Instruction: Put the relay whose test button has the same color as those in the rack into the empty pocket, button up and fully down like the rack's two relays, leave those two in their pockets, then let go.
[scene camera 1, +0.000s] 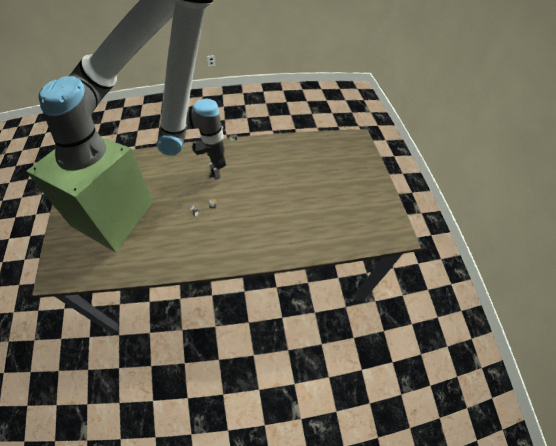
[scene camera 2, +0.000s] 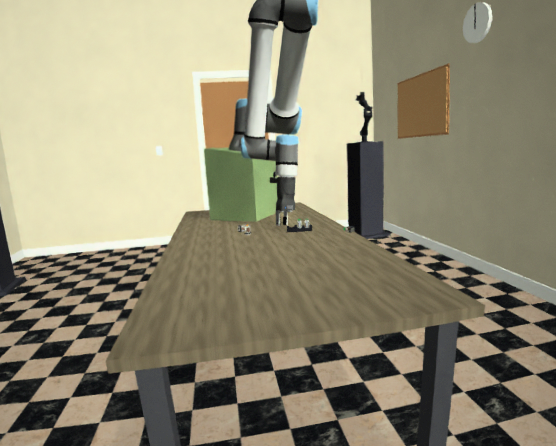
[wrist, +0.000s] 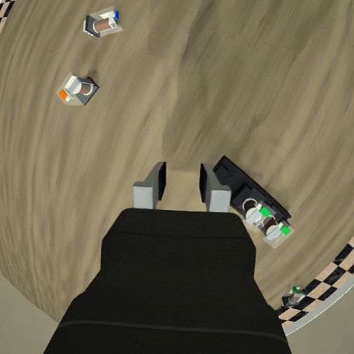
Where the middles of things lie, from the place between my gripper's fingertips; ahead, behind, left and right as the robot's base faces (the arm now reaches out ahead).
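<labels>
My gripper is here in my sight, and measured from the black rack (wrist: 228, 173) it is 80 mm to the right of it, 10 mm short of it and 20 mm above it.
</labels>
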